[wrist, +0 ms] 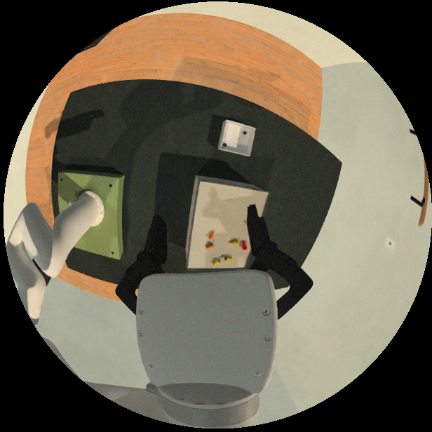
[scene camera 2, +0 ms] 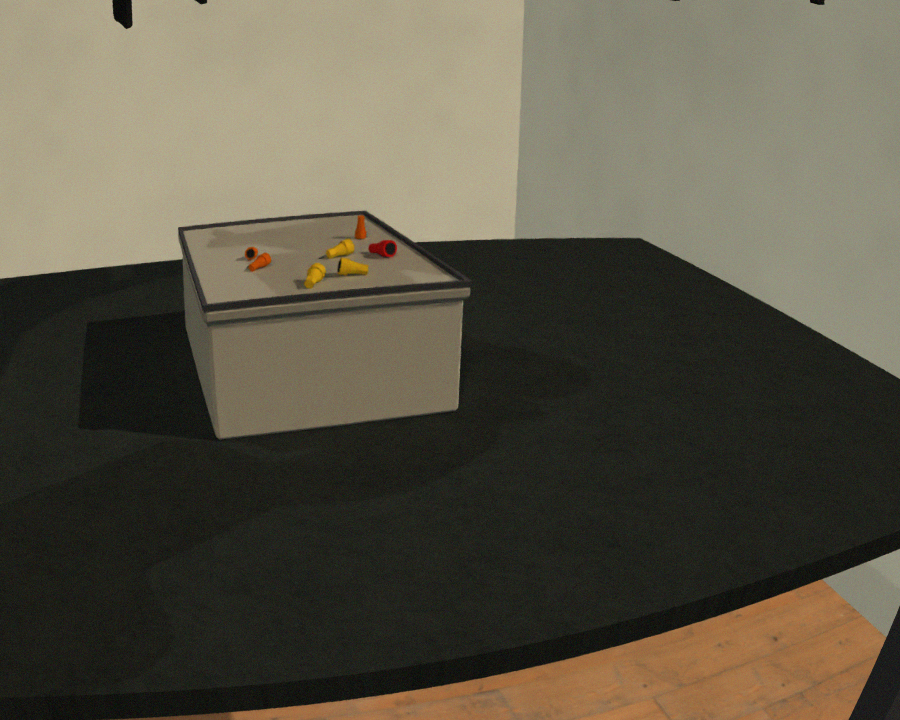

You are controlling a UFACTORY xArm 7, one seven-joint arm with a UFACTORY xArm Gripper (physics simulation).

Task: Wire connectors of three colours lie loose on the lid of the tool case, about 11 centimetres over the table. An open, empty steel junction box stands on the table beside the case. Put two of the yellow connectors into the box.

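Places are measured from the arm's base along level axes (x down, y back, z left), in millimetres.
Where they show: gripper, fingertip midpoint: (scene camera 2: 162, 12).
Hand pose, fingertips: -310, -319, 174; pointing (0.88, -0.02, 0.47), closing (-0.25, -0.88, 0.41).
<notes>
Each offset is from my fingertips to the centre of the thing, as dx, dy, dz. Level surfaces: height alone.
Three yellow connectors lie on the near half of the case lid: one @(+248, -185, -161) (scene camera 2: 340, 249) (wrist: 234, 242) beside the red connector @(+247, -224, -165) (scene camera 2: 382, 248) (wrist: 244, 245), and two closer to the near edge, one @(+248, -188, -225) (scene camera 2: 352, 267) (wrist: 227, 258) right of the other @(+248, -152, -246) (scene camera 2: 315, 274) (wrist: 216, 261). Two orange connectors @(+249, -109, -186) (scene camera 2: 259, 262) (wrist: 209, 245) @(+249, -105, -146) (scene camera 2: 251, 253) (wrist: 211, 234) lie to their left. A third orange connector @(+242, -217, -93) (scene camera 2: 361, 227) stands upright. The steel junction box (wrist: 237, 137), open and empty, stands beyond the case; it does not show in the scene view. My gripper (wrist: 204, 218) is open and empty, high above.
The tool case @(+308, -156, -134) (scene camera 2: 337, 367) (wrist: 192, 225) stands on the black table @(dx +366) (scene camera 2: 600, 450) (wrist: 145, 115); its lid has a dark raised rim. A green base plate (wrist: 91, 237) carrying the arm's base is at the left in the wrist view.
</notes>
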